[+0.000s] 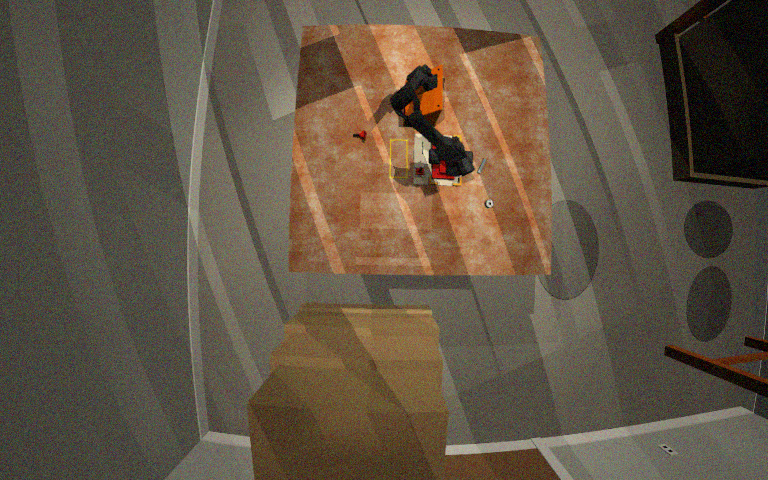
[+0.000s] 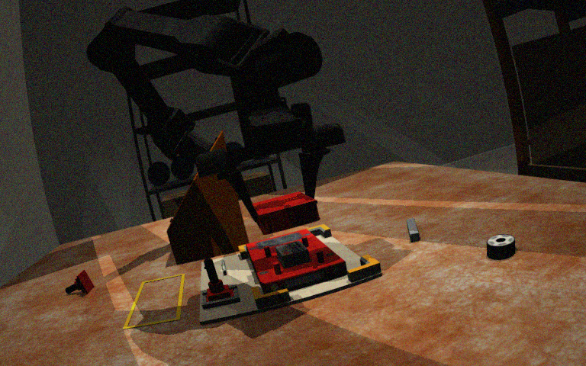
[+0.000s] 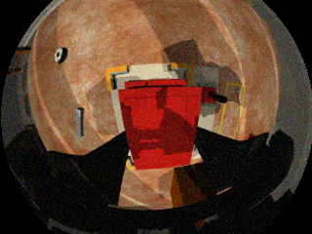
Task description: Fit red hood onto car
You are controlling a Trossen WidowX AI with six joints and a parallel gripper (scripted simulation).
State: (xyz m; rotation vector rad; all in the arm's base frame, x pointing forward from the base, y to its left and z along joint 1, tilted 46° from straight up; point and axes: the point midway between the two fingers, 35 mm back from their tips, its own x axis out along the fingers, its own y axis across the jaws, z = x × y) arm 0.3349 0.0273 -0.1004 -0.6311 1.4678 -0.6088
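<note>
The grey engine block is 6 cm below my gripper tip. From my gripper tip the other things lie so: grey bar (2 cm behind, 19 cm to the left, 8 cm below); then black post (3 cm ahead, 11 cm to the right, 5 cm below); then red hood (1 cm above).
</note>
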